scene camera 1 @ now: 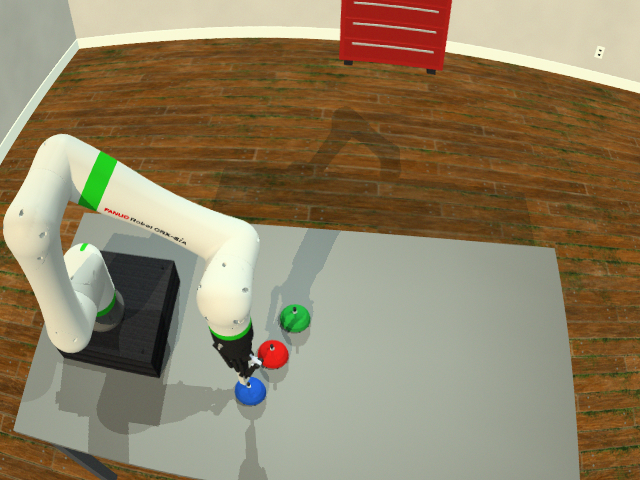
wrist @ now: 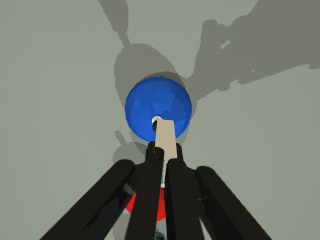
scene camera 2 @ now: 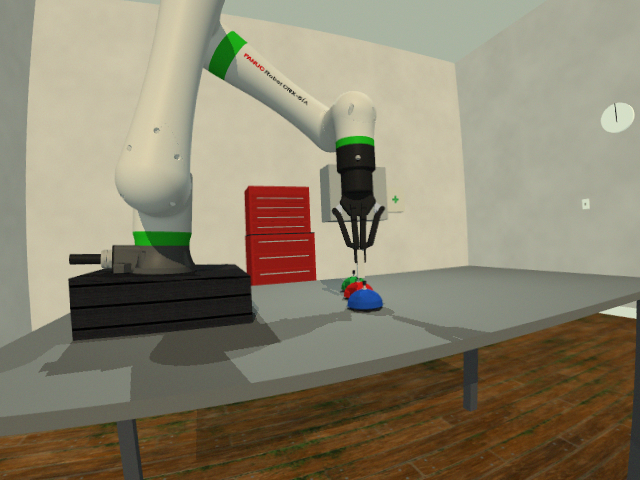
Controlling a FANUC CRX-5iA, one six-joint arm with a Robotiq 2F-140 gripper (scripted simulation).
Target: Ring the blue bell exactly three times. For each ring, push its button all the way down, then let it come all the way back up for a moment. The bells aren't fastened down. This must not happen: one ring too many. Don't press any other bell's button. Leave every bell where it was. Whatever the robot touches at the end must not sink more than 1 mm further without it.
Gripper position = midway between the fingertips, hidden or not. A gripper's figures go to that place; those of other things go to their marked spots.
My gripper (wrist: pixel 164 132): 21 cm from the lens. A blue bell (wrist: pixel 153 98) is 24 cm from the lens.
